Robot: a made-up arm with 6 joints. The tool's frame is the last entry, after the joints.
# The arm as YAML. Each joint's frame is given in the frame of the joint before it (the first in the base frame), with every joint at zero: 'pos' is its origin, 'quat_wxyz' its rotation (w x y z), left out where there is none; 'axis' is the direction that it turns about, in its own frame. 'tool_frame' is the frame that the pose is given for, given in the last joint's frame.
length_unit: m
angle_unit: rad
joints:
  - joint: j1
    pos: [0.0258, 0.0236, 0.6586]
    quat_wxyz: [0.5, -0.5, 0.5, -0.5]
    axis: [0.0, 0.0, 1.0]
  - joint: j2
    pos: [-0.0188, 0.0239, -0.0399]
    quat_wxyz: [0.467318, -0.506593, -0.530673, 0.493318]
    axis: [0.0, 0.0, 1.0]
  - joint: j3
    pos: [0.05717, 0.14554, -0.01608]
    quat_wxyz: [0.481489, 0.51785, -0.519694, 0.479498]
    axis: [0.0, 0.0, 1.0]
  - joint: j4
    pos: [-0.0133, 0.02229, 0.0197]
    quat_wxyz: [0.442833, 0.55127, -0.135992, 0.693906]
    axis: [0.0, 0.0, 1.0]
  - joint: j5
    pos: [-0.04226, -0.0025, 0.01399]
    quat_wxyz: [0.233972, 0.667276, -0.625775, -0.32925]
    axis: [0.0, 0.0, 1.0]
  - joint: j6
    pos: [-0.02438, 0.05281, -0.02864]
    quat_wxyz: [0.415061, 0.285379, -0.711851, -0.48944]
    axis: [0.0, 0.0, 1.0]
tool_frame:
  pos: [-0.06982, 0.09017, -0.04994]
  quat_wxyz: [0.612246, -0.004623, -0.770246, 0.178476]
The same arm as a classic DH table. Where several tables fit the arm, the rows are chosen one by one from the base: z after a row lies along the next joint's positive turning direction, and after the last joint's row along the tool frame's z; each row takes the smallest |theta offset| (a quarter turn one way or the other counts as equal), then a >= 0, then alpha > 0; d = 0 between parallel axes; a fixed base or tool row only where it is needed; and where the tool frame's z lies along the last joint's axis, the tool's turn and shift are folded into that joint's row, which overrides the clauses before.
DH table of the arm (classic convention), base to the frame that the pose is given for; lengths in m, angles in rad. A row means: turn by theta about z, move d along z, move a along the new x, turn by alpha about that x. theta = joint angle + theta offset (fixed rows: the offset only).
base (fixed): d 0.6586, theta0 1.5708, a 0.0236, alpha 1.5708
j1: d -0.0128, theta0 -1.5205, a 0.0248, alpha -1.6474
j2: d -0.0096, theta0 0, a 0.0566, alpha 1.6474
j3: d -0.1169, theta0 -0.8102, a -0.0057, alpha -1.2077
j4: d 0.0248, theta0 -0.4617, a -0.0082, alpha -2.31
j5: d 0.0358, theta0 0.885, a -0.0353, alpha 1.7481
j6: d 0.0051, theta0 -0.9711, a -0.1059, alpha 1.7585
tool (fixed): d 0.0432, theta0 1.8604, a 0, alpha 0

